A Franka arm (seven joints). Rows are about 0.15 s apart.
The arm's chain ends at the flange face. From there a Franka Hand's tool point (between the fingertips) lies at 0.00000 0.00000 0.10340 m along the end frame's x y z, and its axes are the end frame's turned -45 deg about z.
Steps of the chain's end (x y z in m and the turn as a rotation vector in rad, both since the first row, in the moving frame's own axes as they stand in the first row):
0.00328, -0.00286, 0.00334, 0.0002, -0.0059, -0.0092
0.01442, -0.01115, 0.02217, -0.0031, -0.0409, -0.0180
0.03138, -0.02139, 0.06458, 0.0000, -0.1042, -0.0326
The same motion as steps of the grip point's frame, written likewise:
0.00392, -0.00015, 0.00334, 0.0043, -0.0040, -0.0092
0.01484, -0.00042, 0.02208, 0.0267, -0.0311, -0.0180
0.02959, -0.00042, 0.06402, 0.0737, -0.0737, -0.0326

